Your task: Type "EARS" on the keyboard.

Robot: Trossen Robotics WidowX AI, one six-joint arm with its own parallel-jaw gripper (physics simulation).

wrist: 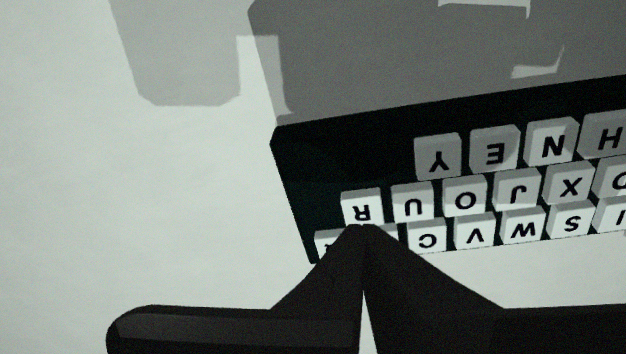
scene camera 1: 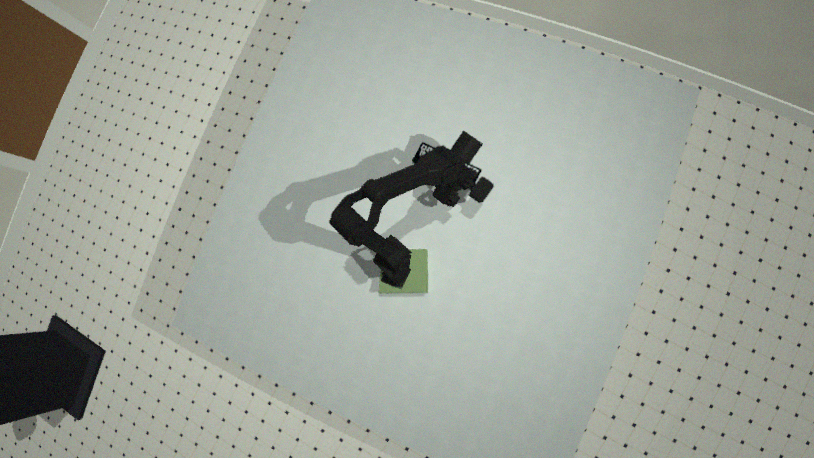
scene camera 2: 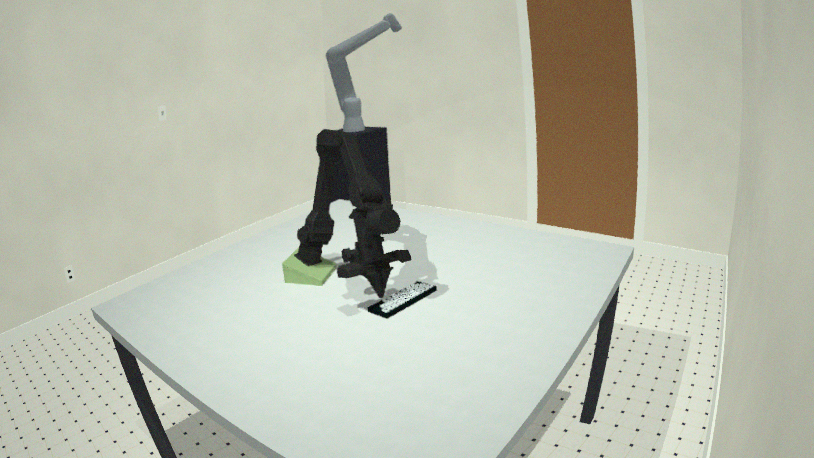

Labels:
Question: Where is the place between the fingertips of my gripper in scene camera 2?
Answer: At 381,297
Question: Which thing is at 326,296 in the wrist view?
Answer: My gripper.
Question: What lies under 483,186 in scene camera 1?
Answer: My gripper.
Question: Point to a black keyboard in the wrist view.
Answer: At 317,160

